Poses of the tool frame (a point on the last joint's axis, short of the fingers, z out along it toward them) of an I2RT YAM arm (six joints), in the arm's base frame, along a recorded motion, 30 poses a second.
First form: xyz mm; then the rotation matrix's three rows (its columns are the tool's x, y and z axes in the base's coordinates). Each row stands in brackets.
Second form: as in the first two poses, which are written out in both.
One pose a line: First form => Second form
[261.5 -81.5 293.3], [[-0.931 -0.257 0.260], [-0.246 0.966 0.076], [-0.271 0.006 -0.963]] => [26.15 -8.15 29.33], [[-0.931 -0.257 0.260], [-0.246 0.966 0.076], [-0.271 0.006 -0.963]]
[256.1 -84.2 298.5], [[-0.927 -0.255 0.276], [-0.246 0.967 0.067], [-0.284 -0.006 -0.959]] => [25.61 -8.42 29.85], [[-0.927 -0.255 0.276], [-0.246 0.967 0.067], [-0.284 -0.006 -0.959]]
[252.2 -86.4 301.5], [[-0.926 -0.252 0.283], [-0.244 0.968 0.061], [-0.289 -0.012 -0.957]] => [25.22 -8.64 30.15], [[-0.926 -0.252 0.283], [-0.244 0.968 0.061], [-0.289 -0.012 -0.957]]
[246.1 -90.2 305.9], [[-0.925 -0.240 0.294], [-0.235 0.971 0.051], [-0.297 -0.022 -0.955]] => [24.61 -9.02 30.59], [[-0.925 -0.240 0.294], [-0.235 0.971 0.051], [-0.297 -0.022 -0.955]]
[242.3 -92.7 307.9], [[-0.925 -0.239 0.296], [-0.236 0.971 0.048], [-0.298 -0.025 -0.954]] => [24.23 -9.27 30.79], [[-0.925 -0.239 0.296], [-0.236 0.971 0.048], [-0.298 -0.025 -0.954]]
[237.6 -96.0 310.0], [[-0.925 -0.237 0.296], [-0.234 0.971 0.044], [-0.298 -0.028 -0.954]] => [23.76 -9.60 31.00], [[-0.925 -0.237 0.296], [-0.234 0.971 0.044], [-0.298 -0.028 -0.954]]
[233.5 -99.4 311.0], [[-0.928 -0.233 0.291], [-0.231 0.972 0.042], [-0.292 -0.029 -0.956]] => [23.35 -9.94 31.10], [[-0.928 -0.233 0.291], [-0.231 0.972 0.042], [-0.292 -0.029 -0.956]]
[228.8 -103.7 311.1], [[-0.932 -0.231 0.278], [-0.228 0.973 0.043], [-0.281 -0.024 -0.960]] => [22.88 -10.37 31.11], [[-0.932 -0.231 0.278], [-0.228 0.973 0.043], [-0.281 -0.024 -0.960]]
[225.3 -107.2 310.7], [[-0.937 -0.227 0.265], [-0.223 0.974 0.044], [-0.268 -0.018 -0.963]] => [22.53 -10.72 31.07], [[-0.937 -0.227 0.265], [-0.223 0.974 0.044], [-0.268 -0.018 -0.963]]
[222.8 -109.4 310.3], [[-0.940 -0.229 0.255], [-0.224 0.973 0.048], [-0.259 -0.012 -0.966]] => [22.28 -10.94 31.03], [[-0.940 -0.229 0.255], [-0.224 0.973 0.048], [-0.259 -0.012 -0.966]]
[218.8 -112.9 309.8], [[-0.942 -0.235 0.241], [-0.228 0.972 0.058], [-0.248 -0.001 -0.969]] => [21.88 -11.29 30.98], [[-0.942 -0.235 0.241], [-0.228 0.972 0.058], [-0.248 -0.001 -0.969]]
